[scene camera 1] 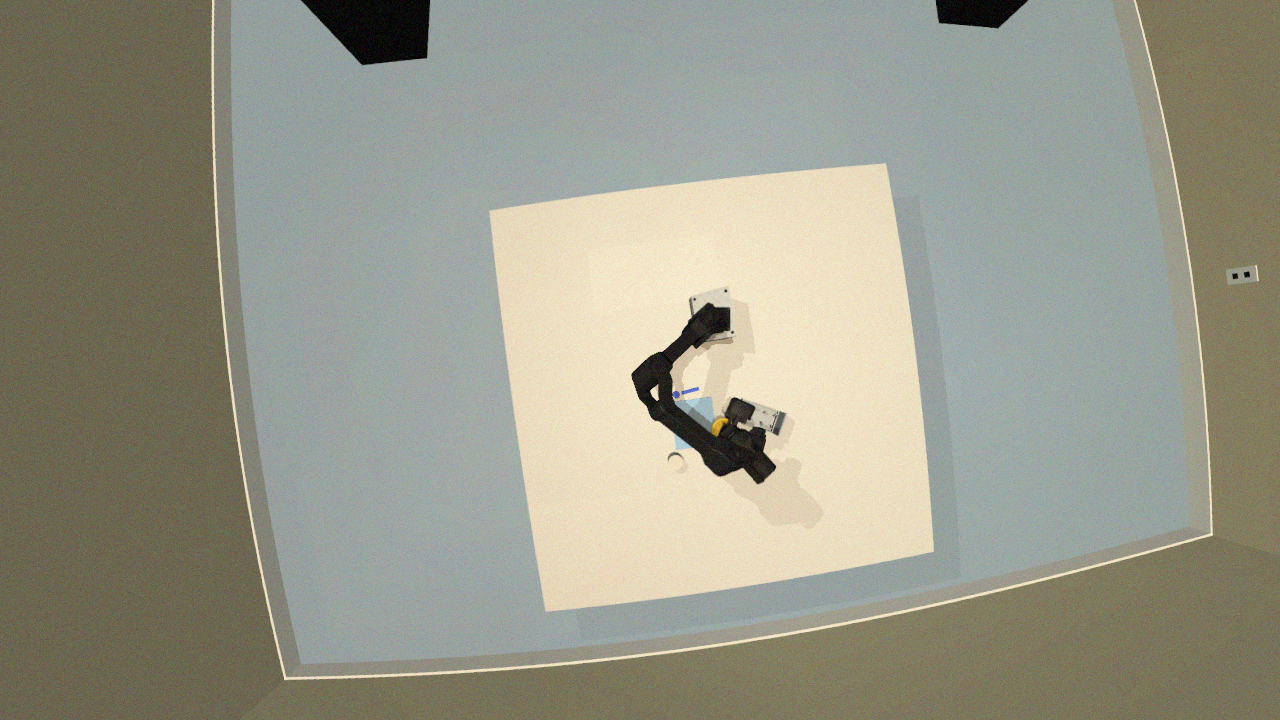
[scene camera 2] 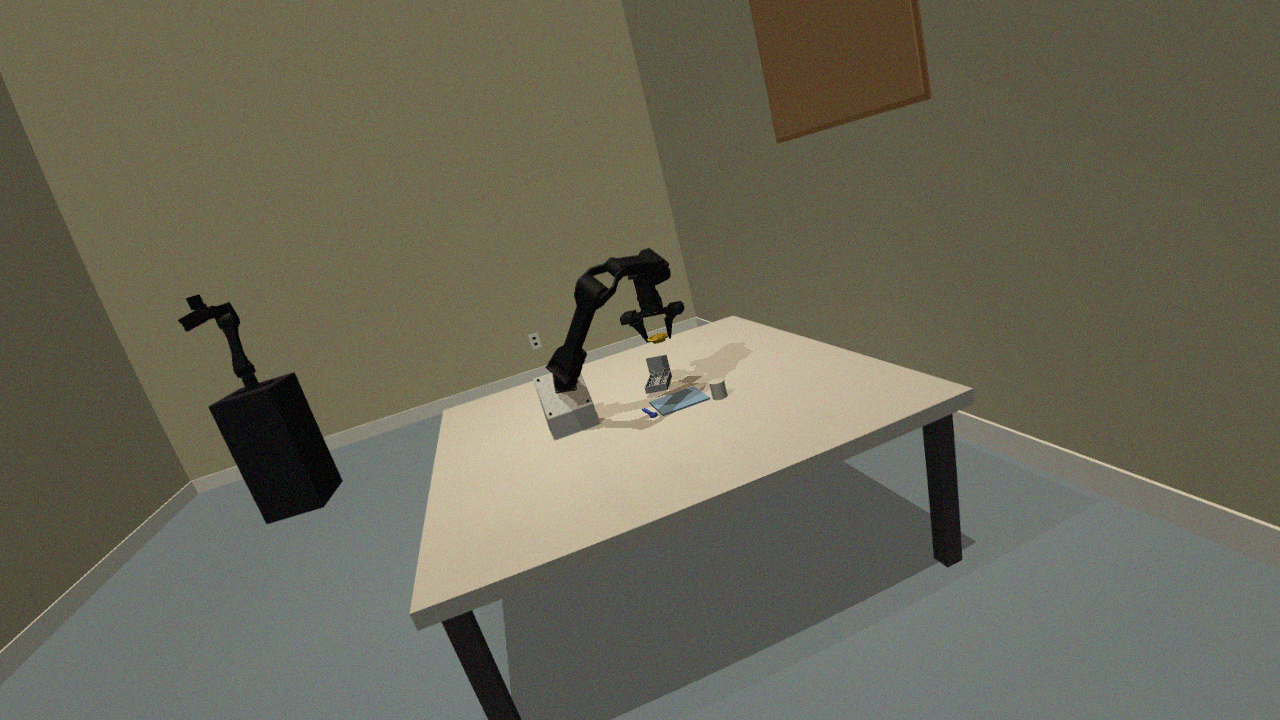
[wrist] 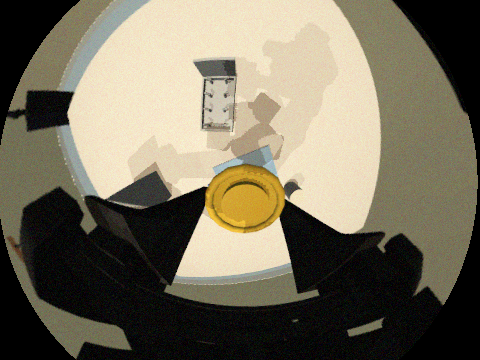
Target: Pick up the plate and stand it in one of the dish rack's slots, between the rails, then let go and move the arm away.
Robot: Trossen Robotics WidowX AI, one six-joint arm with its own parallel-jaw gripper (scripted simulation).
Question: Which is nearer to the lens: the yellow plate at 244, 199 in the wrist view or the grey dish rack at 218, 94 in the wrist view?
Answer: The yellow plate.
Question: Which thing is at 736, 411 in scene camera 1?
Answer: My gripper.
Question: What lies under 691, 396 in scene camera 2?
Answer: A light blue mat.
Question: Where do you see a grey dish rack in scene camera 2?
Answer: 659, 379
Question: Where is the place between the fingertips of my gripper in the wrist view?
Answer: At 244, 197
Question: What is my gripper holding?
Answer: A yellow plate.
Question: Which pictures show my gripper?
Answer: Scene camera 1, scene camera 2 and the wrist view: all of them.
